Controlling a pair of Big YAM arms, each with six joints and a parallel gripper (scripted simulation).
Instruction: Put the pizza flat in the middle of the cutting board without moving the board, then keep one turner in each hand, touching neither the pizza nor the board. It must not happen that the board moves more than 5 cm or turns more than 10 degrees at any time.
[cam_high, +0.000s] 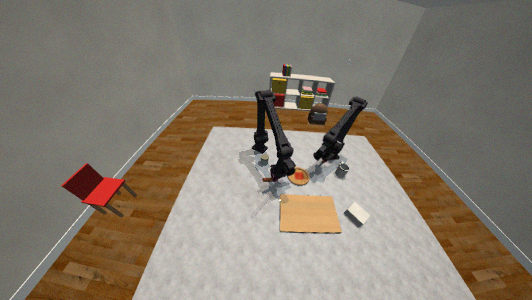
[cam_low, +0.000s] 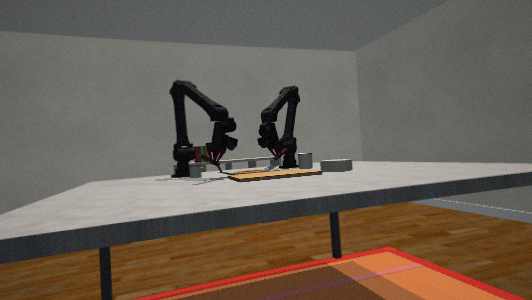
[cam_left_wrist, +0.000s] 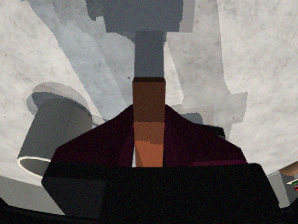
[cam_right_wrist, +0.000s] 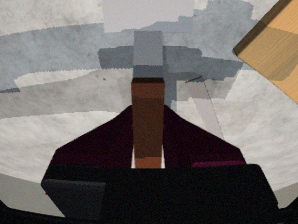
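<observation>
Right now my right hand is 110 mm past the pizza, 190 mm to the right of it and 70 mm above it. Round my right hand: wooden cutting board: 170 mm ahead, 240 mm to the left, 70 mm below; then cup: 210 mm behind, 80 mm to the right, 40 mm below.
</observation>
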